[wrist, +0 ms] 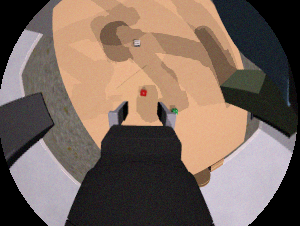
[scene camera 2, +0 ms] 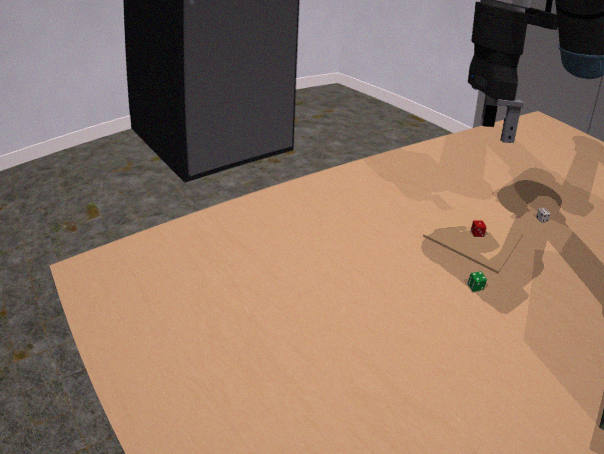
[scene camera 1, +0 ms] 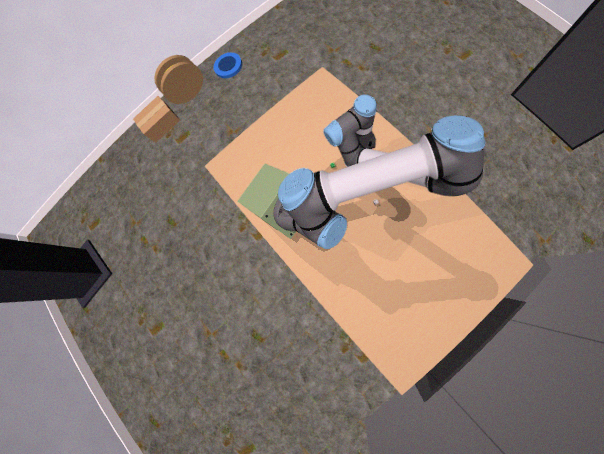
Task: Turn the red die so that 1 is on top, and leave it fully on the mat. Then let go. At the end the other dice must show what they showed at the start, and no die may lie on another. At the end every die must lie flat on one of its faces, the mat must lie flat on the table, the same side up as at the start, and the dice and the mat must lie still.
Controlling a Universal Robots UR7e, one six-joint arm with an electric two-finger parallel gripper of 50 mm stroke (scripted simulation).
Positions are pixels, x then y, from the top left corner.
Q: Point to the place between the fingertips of my gripper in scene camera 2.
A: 497, 133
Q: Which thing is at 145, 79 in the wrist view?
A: A mat.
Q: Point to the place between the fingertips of my gripper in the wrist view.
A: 142, 107
